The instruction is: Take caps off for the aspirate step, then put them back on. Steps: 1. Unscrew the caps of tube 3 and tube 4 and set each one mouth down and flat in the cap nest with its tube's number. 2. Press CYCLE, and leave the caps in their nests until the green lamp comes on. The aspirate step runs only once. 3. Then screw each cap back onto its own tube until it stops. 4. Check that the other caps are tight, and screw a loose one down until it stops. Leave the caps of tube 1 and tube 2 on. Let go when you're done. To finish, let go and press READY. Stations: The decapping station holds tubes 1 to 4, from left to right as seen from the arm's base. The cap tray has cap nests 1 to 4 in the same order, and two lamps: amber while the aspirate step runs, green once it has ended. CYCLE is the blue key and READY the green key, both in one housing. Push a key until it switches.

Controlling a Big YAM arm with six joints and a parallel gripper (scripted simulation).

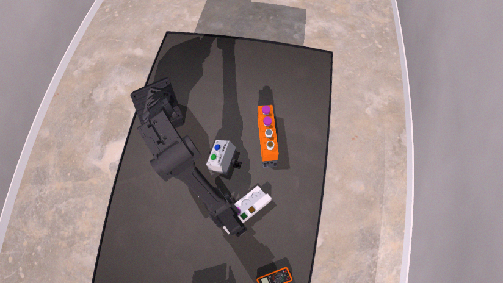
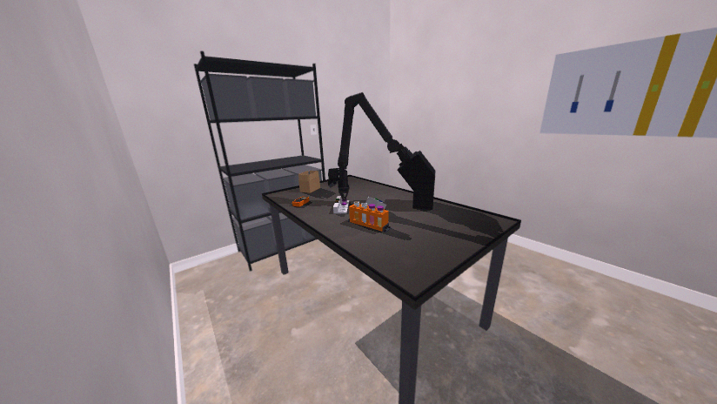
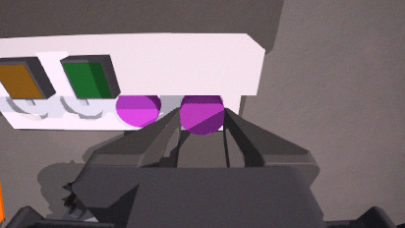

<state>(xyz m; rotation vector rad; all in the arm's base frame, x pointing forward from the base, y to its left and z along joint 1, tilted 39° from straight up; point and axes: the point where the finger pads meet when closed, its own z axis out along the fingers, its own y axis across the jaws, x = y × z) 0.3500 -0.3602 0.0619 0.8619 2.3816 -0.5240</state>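
Now: the green key 70 mm behind my hand, 240 mm to the left of it and 30 mm above it. The rest, counted from my hand: cap (10 mm below); then blue key (60 mm behind, 280 mm to the left, 30 mm above); then key housing (40 mm behind, 260 mm to the left, 20 mm above).
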